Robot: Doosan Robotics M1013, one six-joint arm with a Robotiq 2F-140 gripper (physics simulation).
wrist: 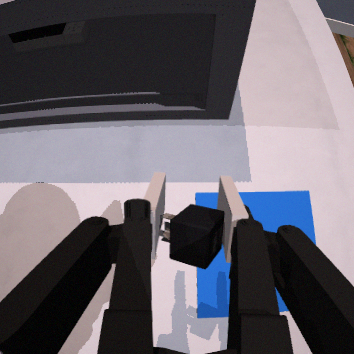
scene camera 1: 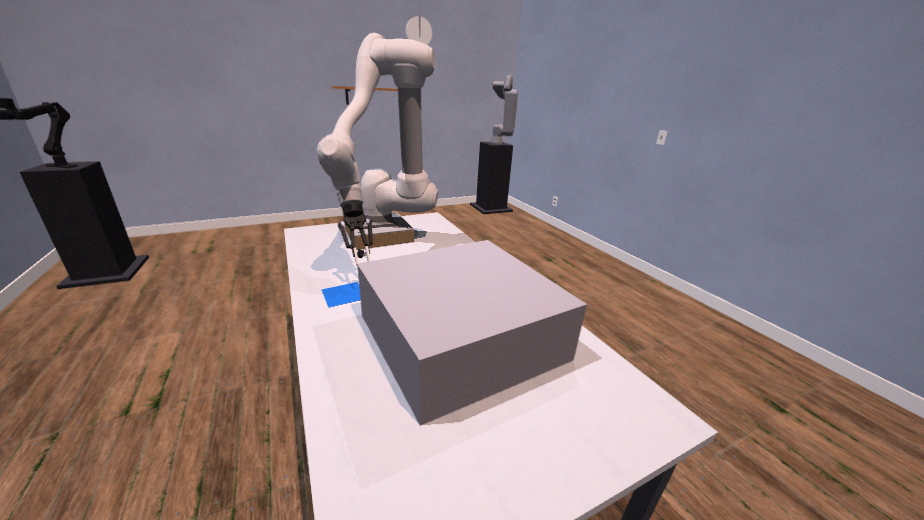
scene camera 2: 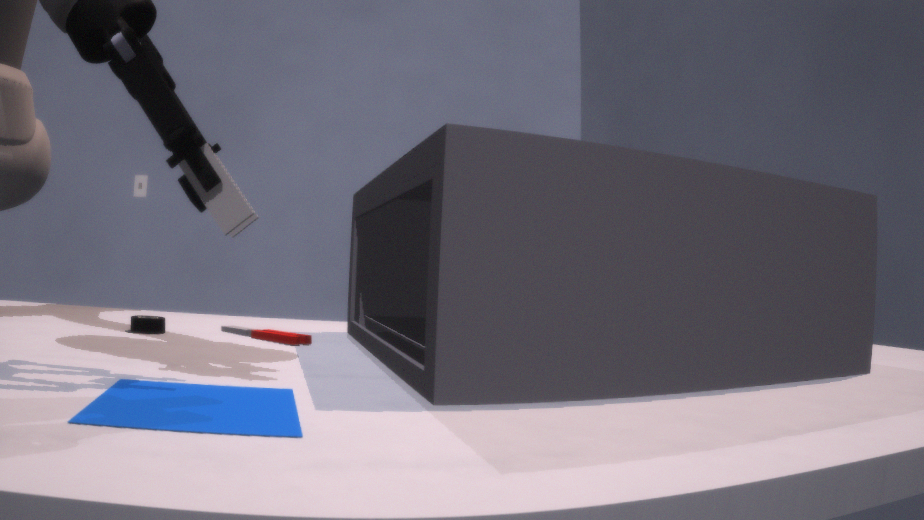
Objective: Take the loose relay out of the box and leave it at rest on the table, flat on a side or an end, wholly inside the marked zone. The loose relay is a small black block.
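Pixels of known places: gripper, fingertip midpoint: [wrist: 191, 192] [scene camera 2: 242, 226]; arm's base at its link origin: [scene camera 1: 377, 222].
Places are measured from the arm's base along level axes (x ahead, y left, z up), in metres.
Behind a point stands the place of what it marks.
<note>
The loose relay [scene camera 1: 360, 253] @[x 0.566, y -0.162, z 0.087 m] [wrist: 196, 236] @[x 0.551, y -0.161, z 0.095 m], a small black block with metal prongs on one side, is between the finger pads and looks tilted in the wrist view. My gripper [scene camera 1: 362, 250] @[x 0.589, y -0.156, z 0.052 m] [scene camera 2: 232, 210] @[x 0.589, y -0.156, z 0.052 m] [wrist: 191, 192] @[x 0.589, y -0.156, z 0.052 m] is shut on it, slanting downward, well above the table and outside the box. In scene camera 2 the near finger hides much of the grip. The marked zone is a flat blue rectangle [scene camera 1: 340, 294] @[x 0.572, y -0.250, z -0.071 m] [scene camera 2: 193, 413] @[x 0.578, y -0.265, z -0.071 m] [wrist: 280, 207] @[x 0.625, y -0.262, z -0.071 m], lower than the gripper and to the right behind it in the wrist view. The grey box [scene camera 1: 472, 297] @[x 1.047, y 0.078, z 0.131 m] [scene camera 2: 646, 271] @[x 0.910, y -0.174, z 0.031 m] [wrist: 234, 55] @[x 0.737, y -0.186, z 0.043 m] has an open front.
A red-handled tool [scene camera 2: 279, 336] @[x 0.593, y 0.132, z -0.064 m] and a short black cylinder [scene camera 2: 148, 324] @[x 0.420, y 0.130, z -0.060 m] lie on the white table [scene camera 1: 549, 459] @[x 1.427, y 0.108, z -0.072 m] [scene camera 2: 387, 478] @[x 0.694, y -0.366, z -0.072 m] [wrist: 290, 150] @[x 0.703, y -0.278, z -0.072 m]. A brown block-like object [scene camera 1: 391, 238] @[x 0.158, y 0.040, z -0.037 m] is near the arm's base. Two dark pedestals [scene camera 1: 84, 219] [scene camera 1: 494, 177] stand on the floor.
</note>
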